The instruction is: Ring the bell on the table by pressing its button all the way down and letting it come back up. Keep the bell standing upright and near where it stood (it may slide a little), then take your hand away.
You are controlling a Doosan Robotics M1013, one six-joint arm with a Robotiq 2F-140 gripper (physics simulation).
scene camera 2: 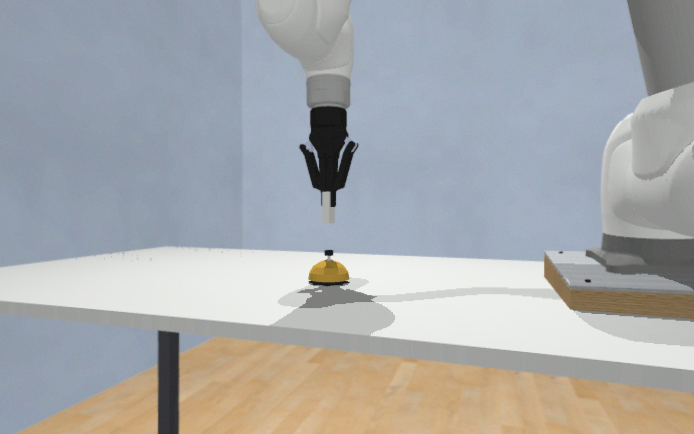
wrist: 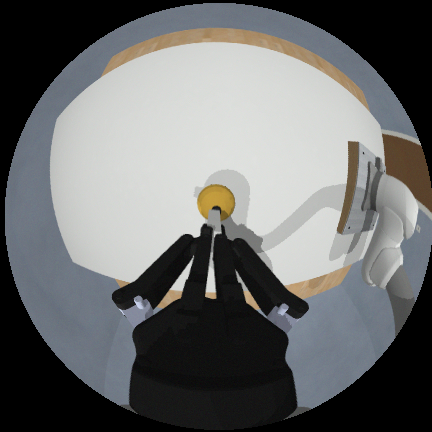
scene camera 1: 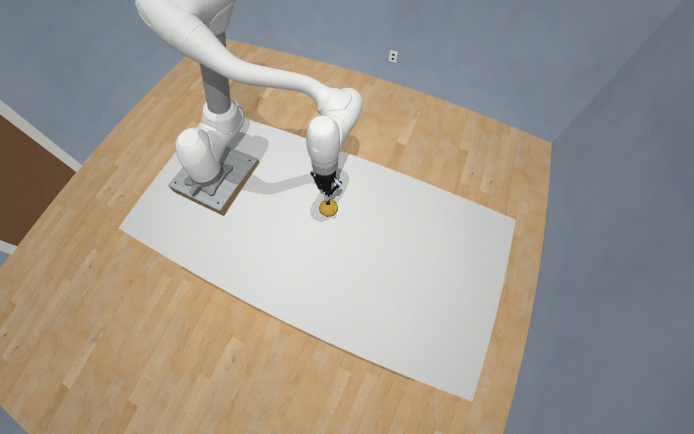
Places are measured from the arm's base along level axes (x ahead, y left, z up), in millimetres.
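Pixels of known places: gripper, fingertip midpoint: [scene camera 2: 328, 223] [wrist: 212, 217] [scene camera 1: 327, 198]; arm's base, link origin: [scene camera 2: 652, 264] [wrist: 373, 187] [scene camera 1: 208, 176].
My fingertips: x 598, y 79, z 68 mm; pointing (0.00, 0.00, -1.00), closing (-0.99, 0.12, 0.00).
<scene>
Ahead of a thing's pixels: the offset from my fingertips to its top centre. Level surfaces: height alone.
A yellow domed bell @[dx -5, dy +10, dz -55 mm] [scene camera 1: 328, 208] [scene camera 2: 328, 272] [wrist: 215, 196] stands upright on the white table @[dz -121 mm] [scene camera 1: 399, 266] [scene camera 2: 214, 296] [wrist: 150, 110]. Its small black button @[dx -5, dy +10, dz -55 mm] [scene camera 2: 328, 252] stands up above the dome on a thin silver stem in scene camera 2. My gripper [scene camera 2: 328, 217] [wrist: 212, 217] is shut with nothing between its fingers and points straight down. Its pale fingertips are directly above the button, with a visible gap between tips and button in scene camera 2. In the wrist view the fingertips overlap the near edge of the bell and partly hide the button.
The arm's grey base plate [scene camera 1: 240, 171] [scene camera 2: 634, 298] [wrist: 351, 200] with a wooden edge is mounted on the table to one side of the bell. The arm reaches over the table from there. Shadows of the arm fall around the bell.
</scene>
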